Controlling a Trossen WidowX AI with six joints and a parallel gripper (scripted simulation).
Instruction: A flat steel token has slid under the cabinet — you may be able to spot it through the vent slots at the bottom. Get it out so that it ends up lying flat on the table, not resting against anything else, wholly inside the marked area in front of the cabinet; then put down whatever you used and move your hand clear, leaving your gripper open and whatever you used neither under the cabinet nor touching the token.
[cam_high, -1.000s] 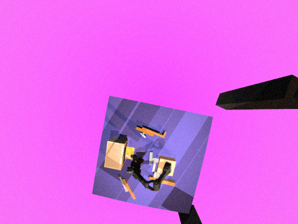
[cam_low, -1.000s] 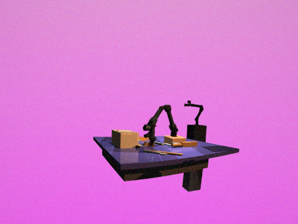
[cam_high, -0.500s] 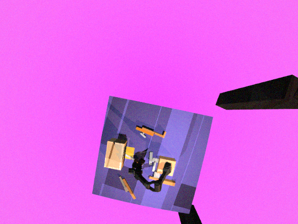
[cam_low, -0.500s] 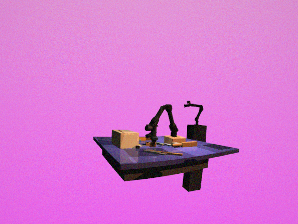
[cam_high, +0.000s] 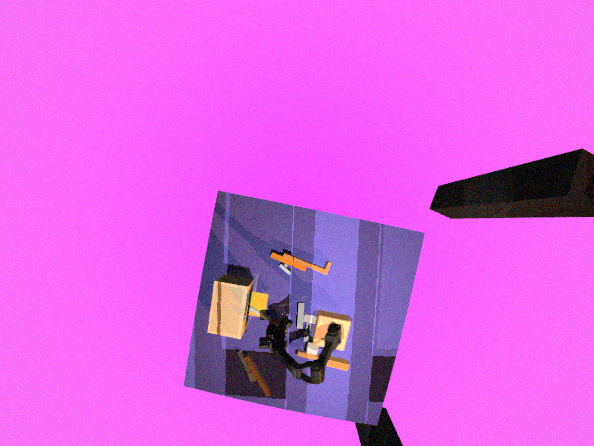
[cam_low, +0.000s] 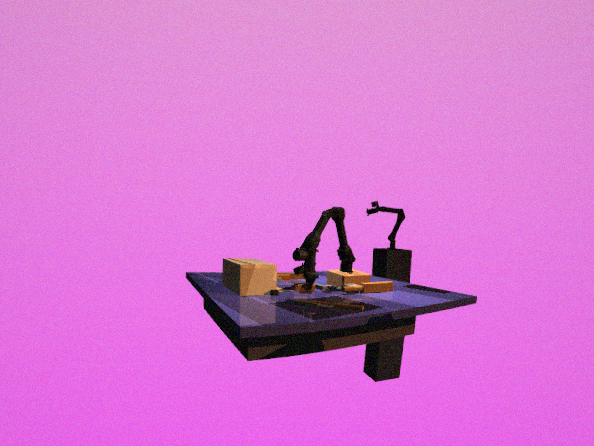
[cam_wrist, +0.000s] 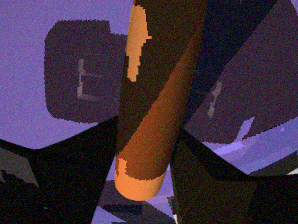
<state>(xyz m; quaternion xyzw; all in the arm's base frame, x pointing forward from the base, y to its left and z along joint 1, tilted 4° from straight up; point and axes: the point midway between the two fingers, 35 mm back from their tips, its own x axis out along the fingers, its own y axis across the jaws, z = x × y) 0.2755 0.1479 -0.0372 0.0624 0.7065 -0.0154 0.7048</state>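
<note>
Now: gripper tip 110 mm to the left of the grey bar and 80 mm past it. From my gripper tip the other things lie so: orange stick: 370 mm to the left, 20 mm ahead; then small white piece: 340 mm to the right, 110 mm ahead; then orange block: 290 mm behind, 90 mm to the left, 20 mm above.
</note>
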